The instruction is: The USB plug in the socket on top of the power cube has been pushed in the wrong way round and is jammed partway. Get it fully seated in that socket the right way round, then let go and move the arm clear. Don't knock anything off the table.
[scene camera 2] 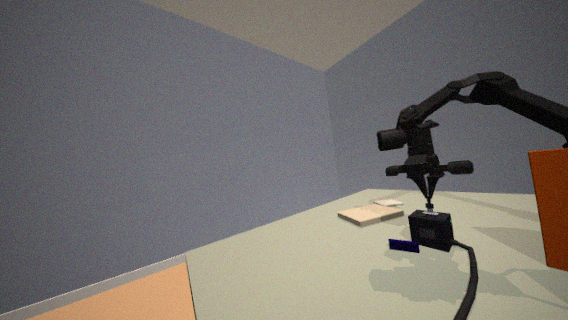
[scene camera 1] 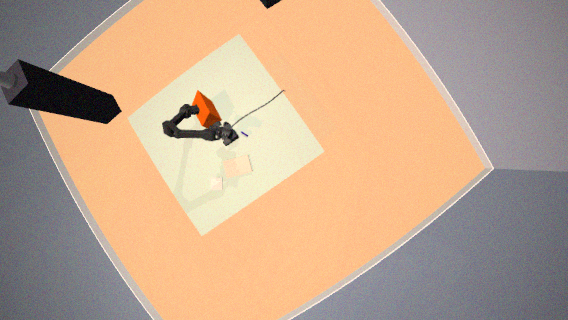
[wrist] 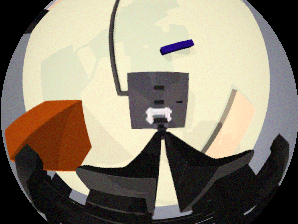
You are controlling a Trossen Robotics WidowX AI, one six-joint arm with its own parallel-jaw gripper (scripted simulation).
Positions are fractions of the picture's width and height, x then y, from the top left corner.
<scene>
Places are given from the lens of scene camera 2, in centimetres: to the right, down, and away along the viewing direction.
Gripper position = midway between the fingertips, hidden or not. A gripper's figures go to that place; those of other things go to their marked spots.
gripper (scene camera 2: 0.75,0.62): 42, 11, 45
tan board (scene camera 2: 0.65,0.67): 36, 23, 65
</scene>
